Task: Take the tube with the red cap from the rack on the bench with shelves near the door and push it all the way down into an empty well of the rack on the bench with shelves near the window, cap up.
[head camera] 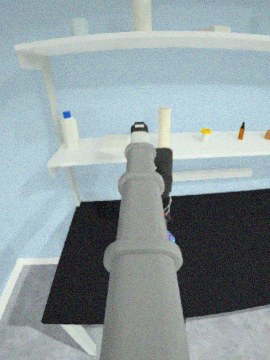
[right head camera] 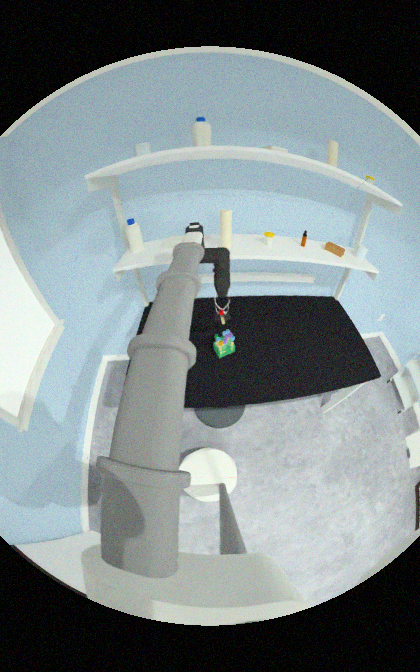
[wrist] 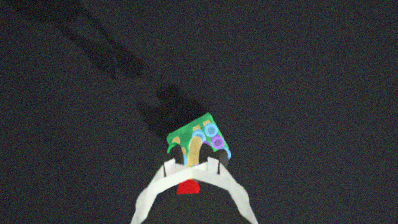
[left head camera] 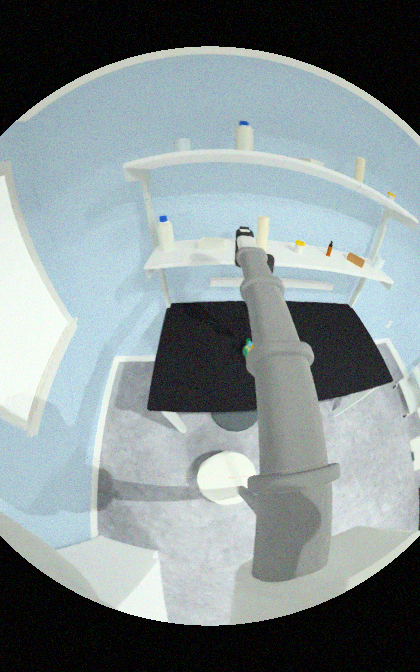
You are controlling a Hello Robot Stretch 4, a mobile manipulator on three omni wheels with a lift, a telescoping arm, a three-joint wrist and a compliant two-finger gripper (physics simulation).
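Places are measured from the robot's base along level axes (x left, y back, z up), in metres.
Where they show: gripper, fingertip midpoint: [right head camera: 221, 320] [wrist: 191, 156]; robot's base at its link origin: [right head camera: 208, 473] [left head camera: 225, 476].
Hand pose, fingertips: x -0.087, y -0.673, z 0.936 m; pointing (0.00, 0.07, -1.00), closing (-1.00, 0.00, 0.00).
Observation:
Each offset is from my fingertips to the top centre of the thing. "pt": to the spot under its first point. Level surfaces: height alone.
The tube with the red cap @[dx -0.001, dy +0.001, dz +0.079 m] [right head camera: 223, 320] [wrist: 193, 150] is held cap up, with its pale body pointing down. My gripper [right head camera: 222, 315] [wrist: 191, 156] is shut on it. In the head camera view the arm mostly hides the gripper. The green rack @[dx -0.012, dy +0.018, dz -0.144 m] [left head camera: 245, 351] [right head camera: 224, 352] [wrist: 185, 132] stands on the black bench top @[dz -0.201 m] [head camera: 225, 250] [left head camera: 200, 380] [right head camera: 300, 350] [wrist: 300, 75]. It holds several tubes with blue, purple, green and orange caps. In the wrist view the tube's lower end overlaps the rack. In the right head view the gripper shows beyond the rack. The tube and fingers hide some wells.
Above the bench, the lower shelf @[dz +0.255 m] [head camera: 230, 147] [left head camera: 290, 260] [right head camera: 250, 253] holds a blue-capped bottle @[pt dx +0.420, dy -0.266, dz +0.342 m] [head camera: 70, 132] [left head camera: 165, 236] [right head camera: 134, 237] and a tall pale cylinder @[pt dx -0.024, dy -0.226, dz +0.355 m] [head camera: 164, 127] [left head camera: 263, 232] [right head camera: 226, 227]. A round white stool [left head camera: 220, 470] [right head camera: 210, 467] stands before the bench.

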